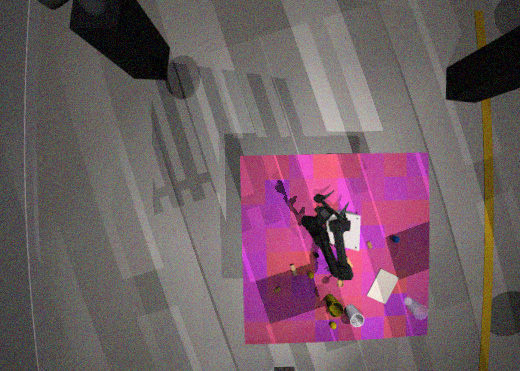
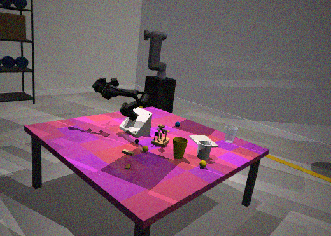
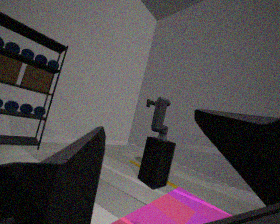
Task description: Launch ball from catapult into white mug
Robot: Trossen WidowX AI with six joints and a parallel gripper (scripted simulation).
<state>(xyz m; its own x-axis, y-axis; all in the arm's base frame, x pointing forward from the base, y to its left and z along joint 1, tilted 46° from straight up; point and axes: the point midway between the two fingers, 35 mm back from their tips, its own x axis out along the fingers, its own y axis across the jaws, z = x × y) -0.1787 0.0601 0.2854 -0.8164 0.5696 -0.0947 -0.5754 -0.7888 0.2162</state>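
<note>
My gripper tip is 51 cm short of the wooden catapult, 29 cm above it and 15 cm to the right of it. From my gripper tip the other things lie so: yellow cup (73 cm ahead, 34 cm below, 13 cm to the left); then blue ball (55 cm to the left, 35 cm below, 30 cm ahead); then black ball (44 cm ahead, 35 cm below, 2 cm to the left).
</note>
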